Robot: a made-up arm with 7 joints.
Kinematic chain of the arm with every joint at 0, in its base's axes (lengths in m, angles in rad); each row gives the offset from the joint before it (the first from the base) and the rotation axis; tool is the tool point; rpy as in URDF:
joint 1: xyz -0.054 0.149 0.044 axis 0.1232 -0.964 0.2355
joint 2: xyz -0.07 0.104 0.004 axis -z
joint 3: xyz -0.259 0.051 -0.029 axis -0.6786 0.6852 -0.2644
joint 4: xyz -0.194 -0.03 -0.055 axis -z
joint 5: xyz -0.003 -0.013 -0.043 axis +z
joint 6: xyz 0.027 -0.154 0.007 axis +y
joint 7: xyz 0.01 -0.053 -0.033 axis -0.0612 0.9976 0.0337
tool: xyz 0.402 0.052 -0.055 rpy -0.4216 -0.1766 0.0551
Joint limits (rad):
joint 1: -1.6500..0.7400
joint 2: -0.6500..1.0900
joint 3: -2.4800..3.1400
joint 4: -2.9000..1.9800
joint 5: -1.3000..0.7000
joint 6: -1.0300..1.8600
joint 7: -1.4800..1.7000
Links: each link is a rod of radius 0.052 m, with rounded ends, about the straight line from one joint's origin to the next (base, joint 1, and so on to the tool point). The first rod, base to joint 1, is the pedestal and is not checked.
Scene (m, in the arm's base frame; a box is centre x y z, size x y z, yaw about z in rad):
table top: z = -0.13
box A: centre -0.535 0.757 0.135 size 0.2 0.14 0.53 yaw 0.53
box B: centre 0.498 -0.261 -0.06 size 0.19 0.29 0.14 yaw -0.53
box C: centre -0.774 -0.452 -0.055 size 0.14 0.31 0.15 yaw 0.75
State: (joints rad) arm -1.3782 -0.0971 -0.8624 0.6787 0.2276 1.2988 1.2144
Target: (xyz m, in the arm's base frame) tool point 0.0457 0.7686 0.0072
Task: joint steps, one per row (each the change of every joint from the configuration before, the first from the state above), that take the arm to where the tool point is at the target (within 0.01 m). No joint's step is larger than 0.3 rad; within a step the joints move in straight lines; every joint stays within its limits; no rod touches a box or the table.
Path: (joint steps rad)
1: -0.0680 -0.1382 0.0075 0.1496 -0.2320 -0.1045 -0.0265
2: -0.0679 -0.1383 0.0074 0.1495 -0.2320 -0.1045 -0.0264
3: -0.0679 -0.1382 0.0075 0.1496 -0.2319 -0.1046 -0.0265
4: -0.0680 -0.1382 0.0075 0.1496 -0.2320 -0.1045 -0.0265
5: 0.0162 0.2483 0.0035 0.1097 -0.0296 0.1564 0.0603
6: 0.0161 0.2484 0.0036 0.1098 -0.0297 0.1564 0.0602
7: 0.0162 0.2483 0.0036 0.1097 -0.0296 0.1565 0.0602
8: 0.0161 0.2483 0.0036 0.1098 -0.0296 0.1564 0.0602

